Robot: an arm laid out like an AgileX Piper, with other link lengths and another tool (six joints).
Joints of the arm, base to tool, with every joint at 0 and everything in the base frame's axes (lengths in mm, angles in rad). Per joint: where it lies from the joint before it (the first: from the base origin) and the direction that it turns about. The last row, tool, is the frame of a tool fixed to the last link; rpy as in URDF.
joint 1: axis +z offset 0 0 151.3
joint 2: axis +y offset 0 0 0
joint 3: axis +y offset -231.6 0 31.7
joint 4: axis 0.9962 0 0.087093 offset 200.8 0 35.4
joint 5: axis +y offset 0 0 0
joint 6: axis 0.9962 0 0.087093 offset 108.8 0 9.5
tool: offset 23.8 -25 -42.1 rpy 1.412 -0.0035 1.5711
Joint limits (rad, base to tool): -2.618..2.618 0..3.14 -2.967..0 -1.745..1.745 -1.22..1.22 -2.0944..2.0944
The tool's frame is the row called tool.
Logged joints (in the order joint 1, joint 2, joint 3, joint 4, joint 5, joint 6), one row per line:
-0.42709 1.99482 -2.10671 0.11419 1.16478 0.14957
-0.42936 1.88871 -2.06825 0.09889 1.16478 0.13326
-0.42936 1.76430 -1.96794 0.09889 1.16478 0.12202
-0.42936 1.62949 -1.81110 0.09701 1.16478 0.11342
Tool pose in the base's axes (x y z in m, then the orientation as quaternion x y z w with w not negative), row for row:
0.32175 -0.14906 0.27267 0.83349 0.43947 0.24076 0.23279
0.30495 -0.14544 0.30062 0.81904 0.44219 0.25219 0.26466
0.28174 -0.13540 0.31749 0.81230 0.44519 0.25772 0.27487
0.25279 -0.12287 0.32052 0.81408 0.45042 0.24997 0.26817
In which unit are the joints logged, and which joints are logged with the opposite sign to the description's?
The joints are logged in radians. Opposite sign: none.
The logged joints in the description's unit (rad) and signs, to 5 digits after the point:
-0.42709 1.99482 -2.10671 0.11419 1.16478 0.14957
-0.42936 1.88871 -2.06825 0.09889 1.16478 0.13326
-0.42936 1.76430 -1.96794 0.09889 1.16478 0.12202
-0.42936 1.62949 -1.81110 0.09701 1.16478 0.11342

